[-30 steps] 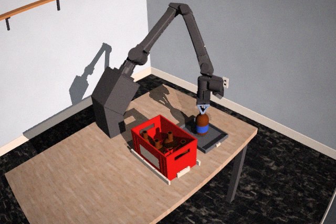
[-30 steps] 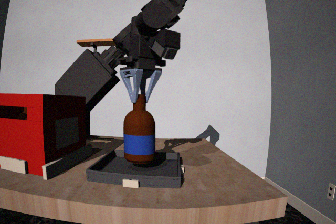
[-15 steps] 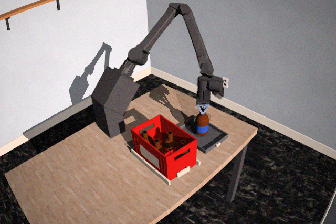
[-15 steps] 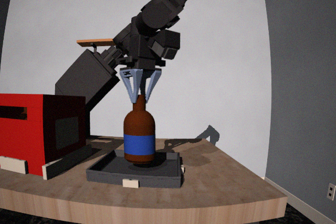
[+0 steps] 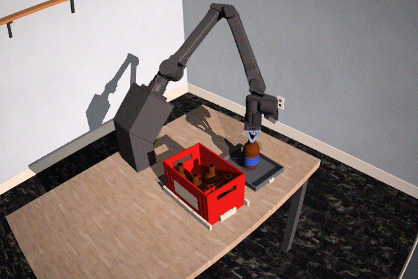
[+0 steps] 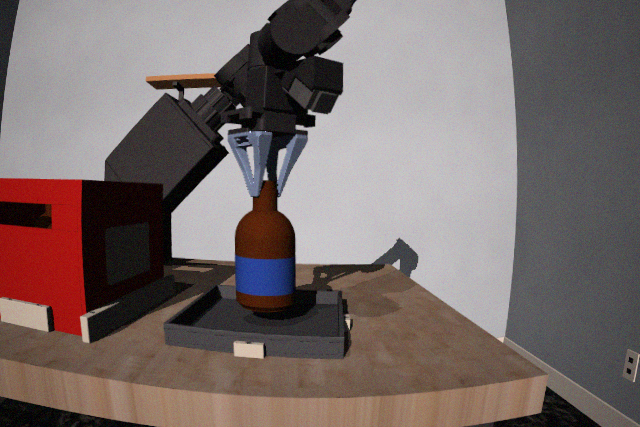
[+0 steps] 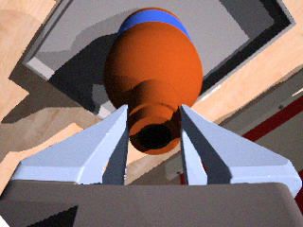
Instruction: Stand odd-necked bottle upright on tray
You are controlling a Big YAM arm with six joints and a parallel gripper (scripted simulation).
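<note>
Right now my hand is 160 mm above the dark grey tray. The rest, counted from my hand: red crate 270 mm to the right, 90 mm below, 20 mm behind.
</note>
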